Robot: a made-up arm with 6 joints. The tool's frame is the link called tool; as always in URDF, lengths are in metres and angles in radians. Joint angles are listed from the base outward. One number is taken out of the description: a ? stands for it. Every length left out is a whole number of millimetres.
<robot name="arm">
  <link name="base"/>
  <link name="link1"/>
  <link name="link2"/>
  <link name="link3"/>
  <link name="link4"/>
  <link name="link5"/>
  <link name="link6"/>
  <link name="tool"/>
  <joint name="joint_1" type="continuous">
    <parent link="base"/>
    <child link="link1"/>
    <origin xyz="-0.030 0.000 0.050" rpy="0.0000 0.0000 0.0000"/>
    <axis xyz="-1 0 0"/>
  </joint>
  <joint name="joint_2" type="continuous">
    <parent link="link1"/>
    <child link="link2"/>
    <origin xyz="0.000 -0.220 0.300" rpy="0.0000 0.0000 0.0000"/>
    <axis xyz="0 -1 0"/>
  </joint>
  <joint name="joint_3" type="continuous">
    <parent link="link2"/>
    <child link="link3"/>
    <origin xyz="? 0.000 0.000" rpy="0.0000 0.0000 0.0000"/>
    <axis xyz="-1 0 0"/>
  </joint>
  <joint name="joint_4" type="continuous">
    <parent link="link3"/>
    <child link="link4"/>
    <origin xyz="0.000 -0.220 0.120" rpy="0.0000 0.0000 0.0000"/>
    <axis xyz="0 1 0"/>
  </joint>
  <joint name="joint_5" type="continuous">
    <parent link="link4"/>
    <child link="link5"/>
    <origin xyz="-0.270 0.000 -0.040" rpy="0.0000 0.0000 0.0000"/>
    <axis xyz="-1 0 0"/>
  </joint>
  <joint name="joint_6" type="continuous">
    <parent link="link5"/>
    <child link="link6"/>
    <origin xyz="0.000 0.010 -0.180" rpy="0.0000 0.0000 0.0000"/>
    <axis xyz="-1 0 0"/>
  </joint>
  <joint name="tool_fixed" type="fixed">
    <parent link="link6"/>
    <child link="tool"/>
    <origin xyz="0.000 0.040 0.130" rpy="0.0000 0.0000 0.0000"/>
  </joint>
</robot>
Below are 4 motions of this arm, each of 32 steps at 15 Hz.
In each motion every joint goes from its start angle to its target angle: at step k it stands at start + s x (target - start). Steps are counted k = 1, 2, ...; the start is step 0. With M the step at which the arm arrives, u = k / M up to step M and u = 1 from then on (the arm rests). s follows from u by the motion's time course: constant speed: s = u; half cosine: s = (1 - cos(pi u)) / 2; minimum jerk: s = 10 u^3 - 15 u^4 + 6 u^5.
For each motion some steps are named. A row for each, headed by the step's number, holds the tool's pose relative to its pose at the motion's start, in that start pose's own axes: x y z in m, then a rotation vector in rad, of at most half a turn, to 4 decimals.
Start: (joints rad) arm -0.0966 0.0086 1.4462 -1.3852 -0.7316 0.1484
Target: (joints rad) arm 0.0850 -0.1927 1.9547 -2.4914 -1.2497 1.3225
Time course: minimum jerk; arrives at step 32
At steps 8, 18, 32:
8: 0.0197 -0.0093 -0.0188 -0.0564 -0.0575 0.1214
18: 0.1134 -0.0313 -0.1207 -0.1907 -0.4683 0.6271
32: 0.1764 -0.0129 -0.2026 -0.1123 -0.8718 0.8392

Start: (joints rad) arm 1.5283 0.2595 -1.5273 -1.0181 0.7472 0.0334
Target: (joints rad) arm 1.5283 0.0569 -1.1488 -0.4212 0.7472 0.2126
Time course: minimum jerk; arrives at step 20
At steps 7, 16, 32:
7: -0.0031 -0.0437 0.0321 -0.1326 0.0684 0.1349
16: 0.0160 -0.1470 0.1671 -0.5585 0.3118 0.5238
32: 0.0196 -0.1526 0.1803 -0.5944 0.3344 0.5547

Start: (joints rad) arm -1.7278 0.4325 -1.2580 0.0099 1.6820 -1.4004
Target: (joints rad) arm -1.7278 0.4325 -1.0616 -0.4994 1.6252 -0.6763
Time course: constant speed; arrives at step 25
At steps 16, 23, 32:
16: 0.0023 0.0773 -0.0826 -0.5480 -0.2992 -0.1394
23: 0.0238 0.0965 -0.1253 -0.7801 -0.4215 -0.2313
32: 0.0323 0.1002 -0.1373 -0.8450 -0.4554 -0.2612

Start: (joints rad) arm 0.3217 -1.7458 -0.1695 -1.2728 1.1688 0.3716
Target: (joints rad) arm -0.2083 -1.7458 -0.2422 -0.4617 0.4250 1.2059
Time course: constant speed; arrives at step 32
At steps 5, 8, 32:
5: -0.0032 0.0159 -0.0075 0.0600 -0.0280 0.1416
8: -0.0051 0.0231 -0.0114 0.0941 -0.0502 0.2266
32: 0.0175 0.0145 -0.0611 0.3055 -0.3710 0.8916

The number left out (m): 0.030
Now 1 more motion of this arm.
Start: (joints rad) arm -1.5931 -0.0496 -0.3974 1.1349 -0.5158 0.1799
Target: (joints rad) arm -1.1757 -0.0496 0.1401 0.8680 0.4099 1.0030
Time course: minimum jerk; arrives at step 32
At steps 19, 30, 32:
19: 0.0117 0.2320 -0.2362 -1.4475 -0.0335 -0.6427
30: 0.0264 0.2551 -0.3222 -2.1102 0.2489 -1.0134
32: 0.0264 0.2552 -0.3227 -2.1145 0.2517 -1.0159

